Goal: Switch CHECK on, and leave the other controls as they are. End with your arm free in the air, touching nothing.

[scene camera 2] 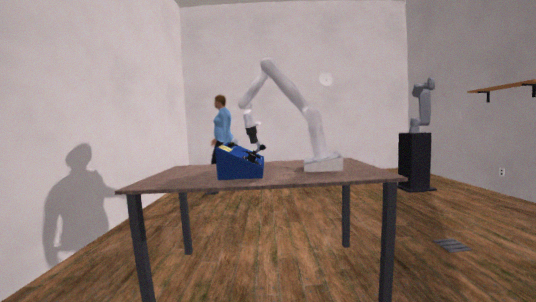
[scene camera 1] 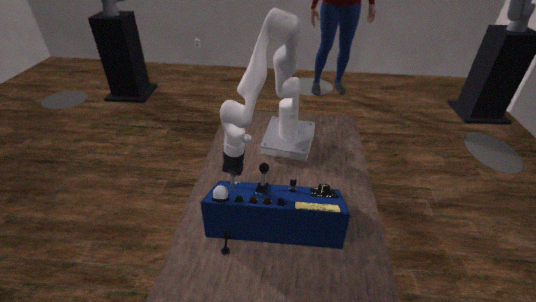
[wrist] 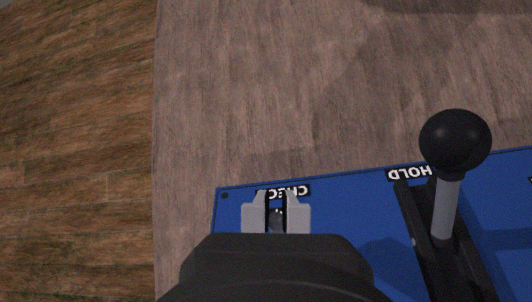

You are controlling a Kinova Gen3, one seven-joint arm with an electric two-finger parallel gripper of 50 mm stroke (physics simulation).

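Frame: origin at the arm's base, x ahead, y left, z up, level; centimetres.
Where they show: gripper, fingertip midpoint: (scene camera 1: 233,174) (wrist: 275,204); arm's base at its link origin: (scene camera 2: 321,157) (scene camera 1: 288,133).
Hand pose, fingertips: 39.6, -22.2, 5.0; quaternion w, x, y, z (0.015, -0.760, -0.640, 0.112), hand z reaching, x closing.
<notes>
Things, the pixels of their top centre, and the offset from my fingertips, as dx, dy, dz. "pt": a spot on its surface instead.
- grey CHECK toggle lever at its top centre: (wrist: 276,242) +2.5, -0.1, +1.4
- white dome at a spot on its surface: (scene camera 1: 220,193) pt +19.9, -1.3, +8.7
- small black control at its top centre: (scene camera 1: 293,181) +4.6, +23.8, +2.2
- black latch-like part at a spot on its surface: (scene camera 1: 324,190) pt +6.9, +35.8, +0.3
The blue control box (scene camera 1: 275,227) (scene camera 2: 239,167) stands on the table. Its CHECK label (wrist: 301,190) shows in the wrist view, partly covered by the fingertips. My gripper (wrist: 275,204) is shut on the grey CHECK toggle lever (wrist: 276,221), whose tip shows between the two fingers. In scene camera 1 my gripper (scene camera 1: 233,184) is at the box's rear left corner. The fingers and the gripper body hide the lever's base and the word beside it, so the switch position cannot be read.
The HOLD lever (wrist: 445,200) (scene camera 1: 264,176), with a black ball knob, rises close beside the gripper. A white dome (scene camera 1: 220,193), several small knobs, a small black control (scene camera 1: 293,185) and a black latch-like part (scene camera 1: 324,190) are on the box. A person (scene camera 2: 222,122) stands behind the table.
</notes>
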